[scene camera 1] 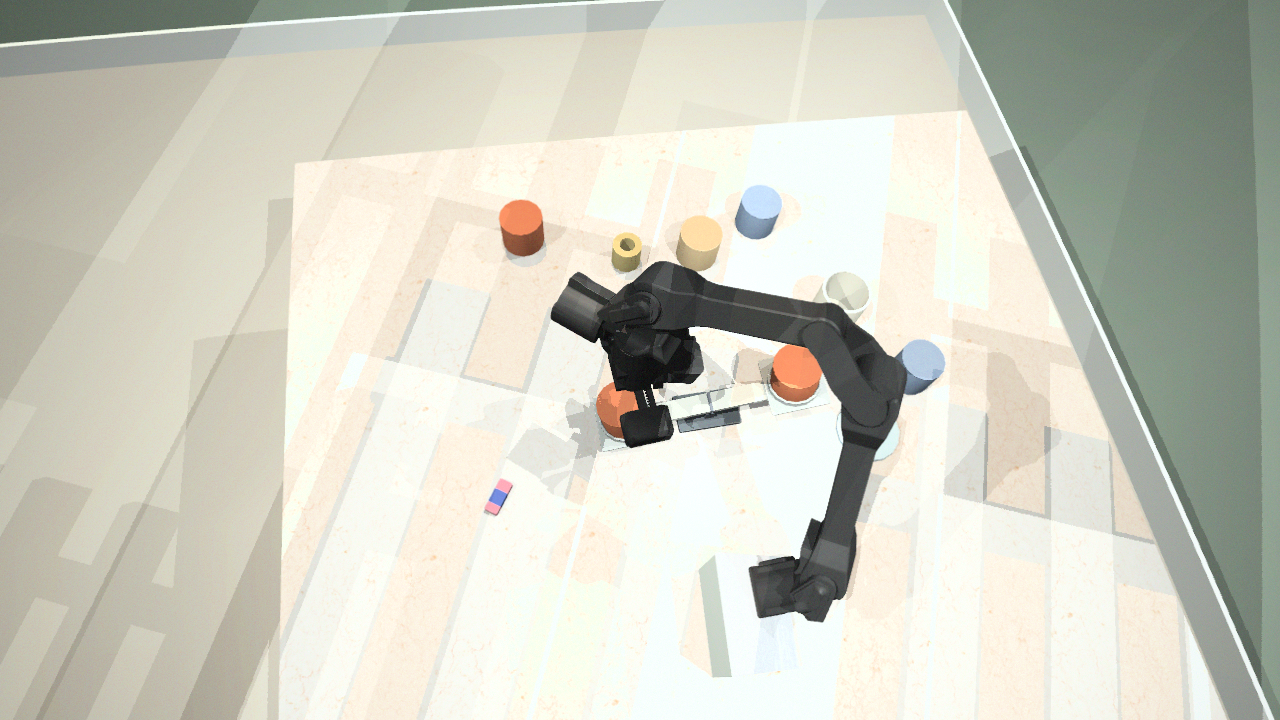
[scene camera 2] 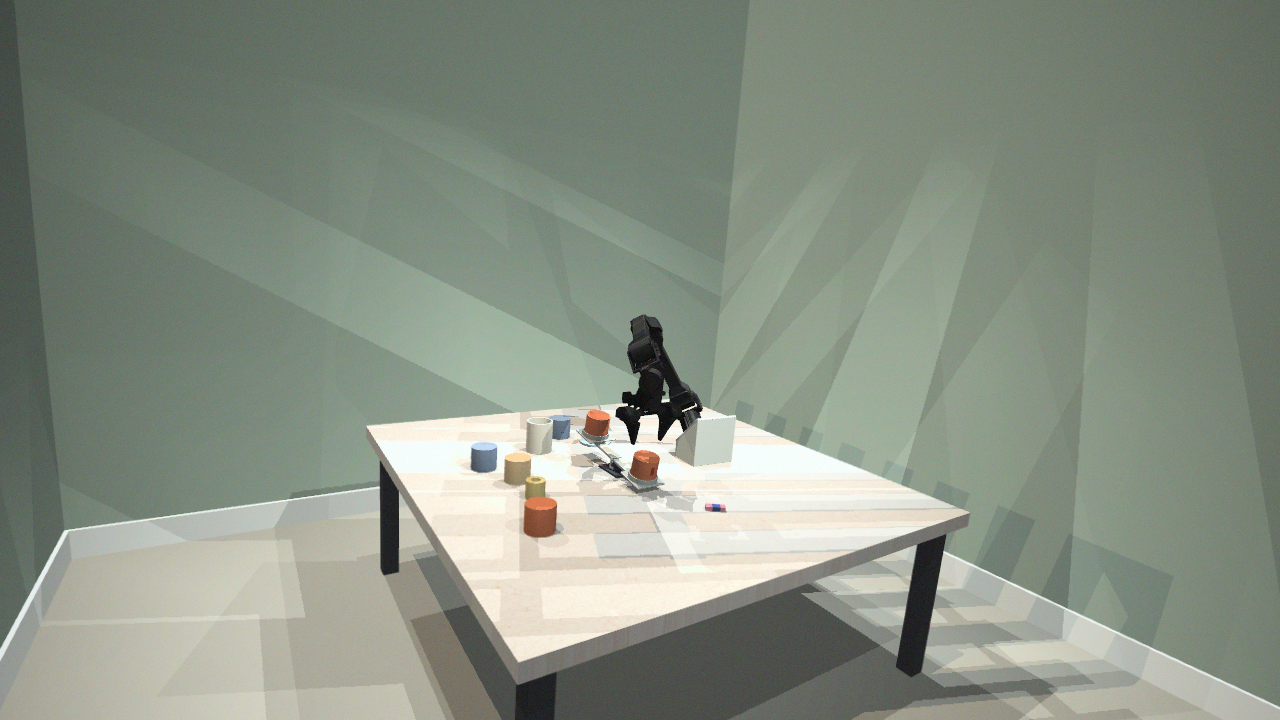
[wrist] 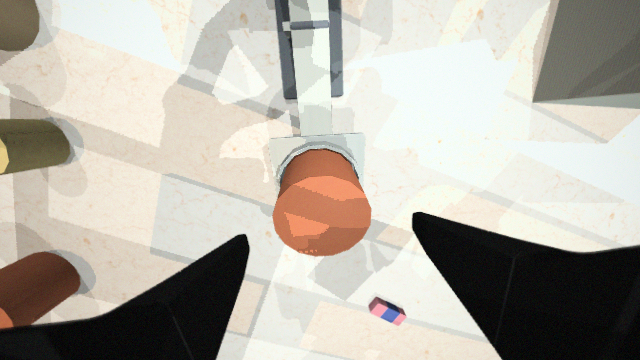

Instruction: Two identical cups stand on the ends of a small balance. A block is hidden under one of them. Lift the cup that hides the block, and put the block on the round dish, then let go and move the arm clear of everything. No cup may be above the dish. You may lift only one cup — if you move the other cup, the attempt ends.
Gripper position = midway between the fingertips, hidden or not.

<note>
My gripper (scene camera 1: 630,395) is open, with nothing in its grasp. Also in view: a yellow ring (scene camera 1: 626,251) and a balance (scene camera 1: 710,402).
My gripper is seen too in scene camera 2 (scene camera 2: 646,442) and in the wrist view (wrist: 330,230).
</note>
